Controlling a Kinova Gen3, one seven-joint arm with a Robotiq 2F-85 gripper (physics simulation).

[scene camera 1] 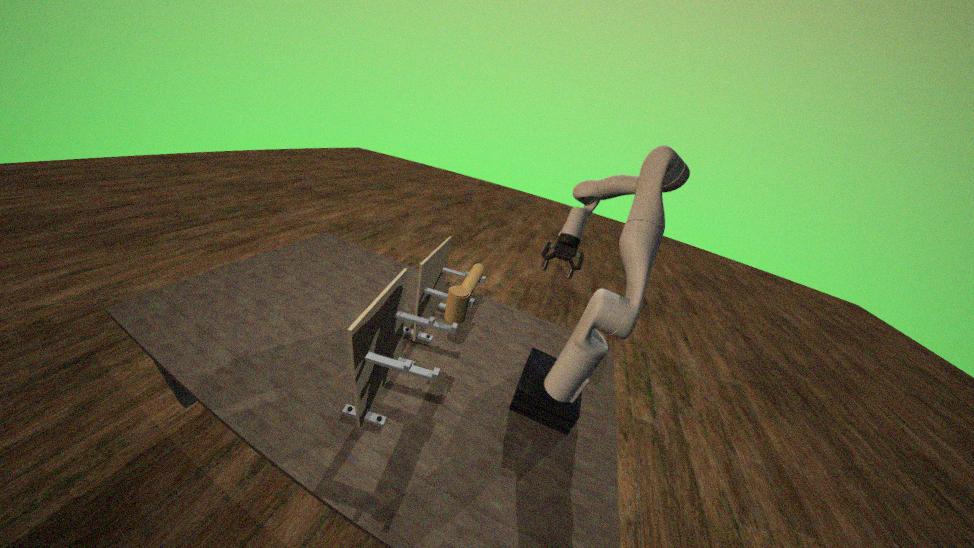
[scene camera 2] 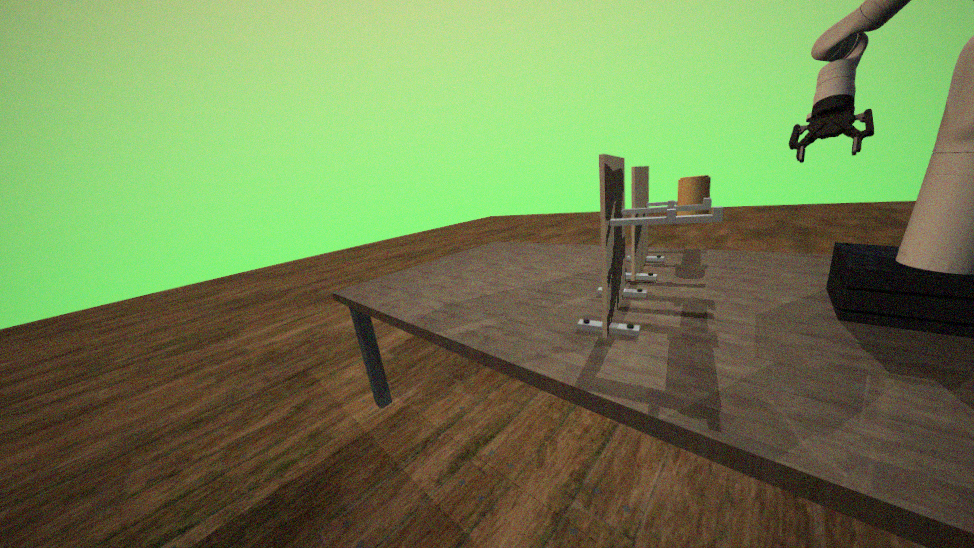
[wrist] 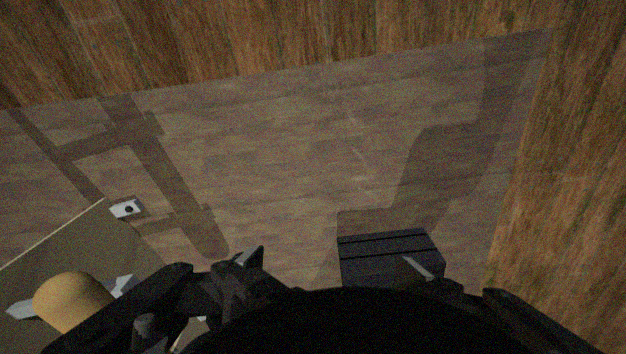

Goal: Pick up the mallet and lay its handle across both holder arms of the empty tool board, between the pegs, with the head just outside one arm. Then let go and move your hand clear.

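Observation:
The tan mallet [scene camera 1: 457, 305] [scene camera 2: 693, 192] lies across the arms of the farther tool board [scene camera 1: 430, 269] [scene camera 2: 640, 184], its head towards the nearer board. Part of the mallet [wrist: 72, 300] shows at lower left in the wrist view, partly hidden by a finger. The empty tool board [scene camera 1: 374, 333] [scene camera 2: 611, 194] stands upright nearer the scene cameras; its two grey holder arms, one of them the near arm [scene camera 1: 388, 361], carry pegs and hold nothing. My gripper [scene camera 1: 557, 269] [scene camera 2: 828, 155] [wrist: 328, 266] is open and empty, high above and apart from the mallet, towards the robot's side.
Both boards stand on light feet, such as the near foot [scene camera 1: 374, 417] [scene camera 2: 623, 329], on the brown table [scene camera 1: 258, 327] [scene camera 2: 476, 286]. The robot's black base [scene camera 1: 531, 388] [scene camera 2: 878, 289] [wrist: 385, 245] stands on the table, on the side the holder arms point to.

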